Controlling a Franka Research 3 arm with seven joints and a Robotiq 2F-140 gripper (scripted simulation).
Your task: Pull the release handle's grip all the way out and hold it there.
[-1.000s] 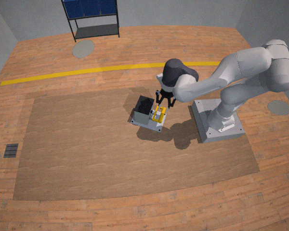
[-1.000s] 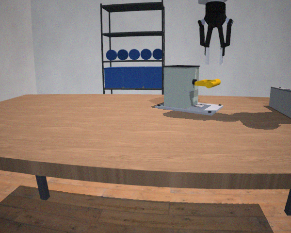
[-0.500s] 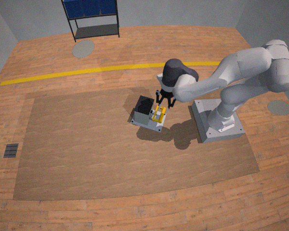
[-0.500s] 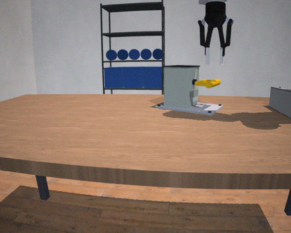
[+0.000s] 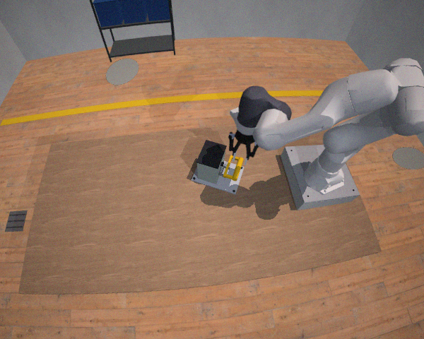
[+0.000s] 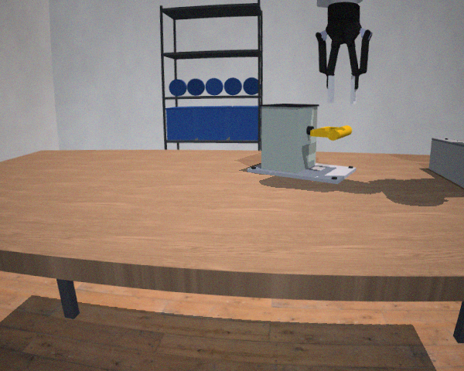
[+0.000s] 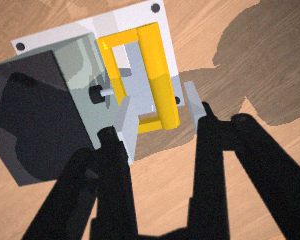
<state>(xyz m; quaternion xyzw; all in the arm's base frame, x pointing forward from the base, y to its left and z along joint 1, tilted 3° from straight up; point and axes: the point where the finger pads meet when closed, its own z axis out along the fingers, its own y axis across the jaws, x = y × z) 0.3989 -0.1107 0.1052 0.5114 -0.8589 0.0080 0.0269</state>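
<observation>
Now: the grey baseplate 8 cm ahead of my hand, 5 cm to the right of it and 20 cm below it.
</observation>
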